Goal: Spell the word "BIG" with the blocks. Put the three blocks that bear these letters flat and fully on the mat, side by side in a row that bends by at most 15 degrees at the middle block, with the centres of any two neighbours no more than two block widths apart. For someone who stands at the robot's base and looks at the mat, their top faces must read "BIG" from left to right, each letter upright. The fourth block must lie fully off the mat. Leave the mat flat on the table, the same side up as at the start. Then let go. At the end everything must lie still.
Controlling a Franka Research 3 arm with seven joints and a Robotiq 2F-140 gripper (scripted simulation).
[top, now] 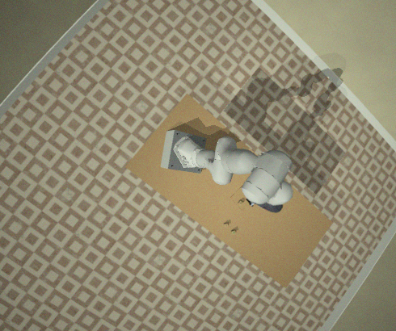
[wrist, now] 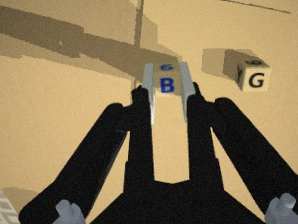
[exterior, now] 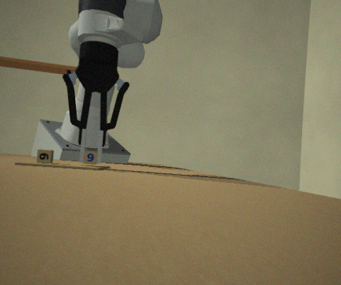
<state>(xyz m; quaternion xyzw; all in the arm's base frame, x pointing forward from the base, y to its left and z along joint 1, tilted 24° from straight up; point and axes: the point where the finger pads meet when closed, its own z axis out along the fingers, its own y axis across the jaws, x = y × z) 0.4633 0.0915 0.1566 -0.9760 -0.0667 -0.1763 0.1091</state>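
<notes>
The thin mat is 10 mm ahead of my hand, 40 mm to the right of it and 40 mm below it.
</notes>
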